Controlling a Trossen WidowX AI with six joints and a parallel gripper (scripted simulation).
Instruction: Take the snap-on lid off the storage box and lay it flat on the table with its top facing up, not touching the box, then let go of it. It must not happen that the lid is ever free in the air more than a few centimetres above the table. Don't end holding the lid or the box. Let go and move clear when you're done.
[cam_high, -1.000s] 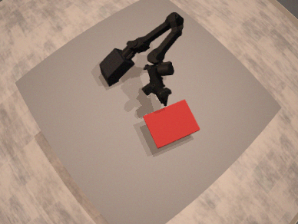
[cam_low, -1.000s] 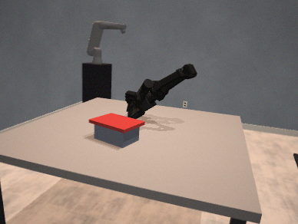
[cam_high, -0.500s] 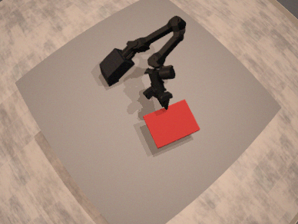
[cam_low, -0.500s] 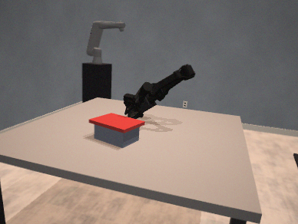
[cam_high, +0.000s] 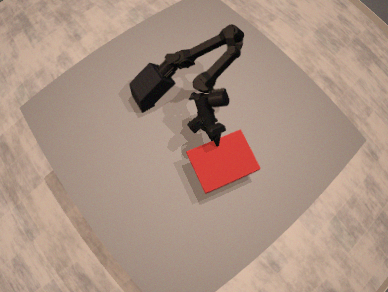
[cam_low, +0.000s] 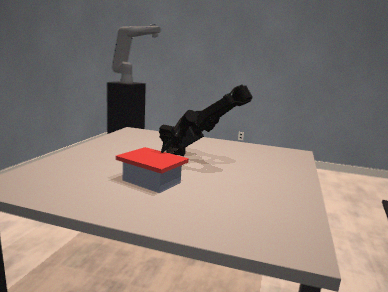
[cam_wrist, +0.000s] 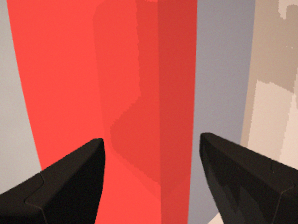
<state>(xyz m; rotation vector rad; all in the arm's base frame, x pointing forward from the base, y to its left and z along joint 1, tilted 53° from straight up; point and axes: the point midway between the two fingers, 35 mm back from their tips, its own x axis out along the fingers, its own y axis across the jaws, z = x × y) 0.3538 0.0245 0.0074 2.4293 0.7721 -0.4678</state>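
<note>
The red lid is 10 cm ahead of my hand, 2 cm to the right of it and 2 cm below it. The rest, counted from my hand: storage box: 10 cm ahead, 7 cm below, 2 cm to the right.
</note>
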